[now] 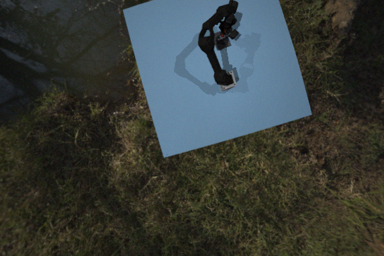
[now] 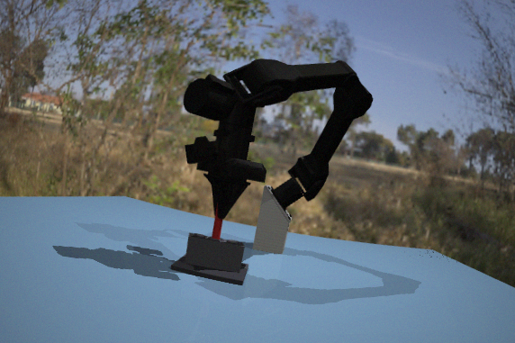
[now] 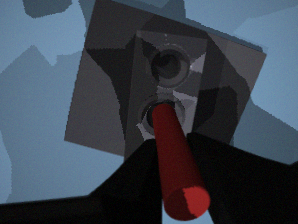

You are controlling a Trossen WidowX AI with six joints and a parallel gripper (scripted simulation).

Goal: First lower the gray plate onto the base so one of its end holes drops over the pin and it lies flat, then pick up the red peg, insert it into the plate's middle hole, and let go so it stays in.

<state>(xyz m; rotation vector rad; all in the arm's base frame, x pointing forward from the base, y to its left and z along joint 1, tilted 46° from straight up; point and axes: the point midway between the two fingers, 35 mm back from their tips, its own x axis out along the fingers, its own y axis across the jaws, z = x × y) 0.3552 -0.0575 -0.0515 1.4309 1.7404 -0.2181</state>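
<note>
The red peg lies right at my gripper tip. Also, from my gripper tip: gray plate (5 cm below); dark base (9 cm below, 2 cm to the left, 1 cm behind).
</note>
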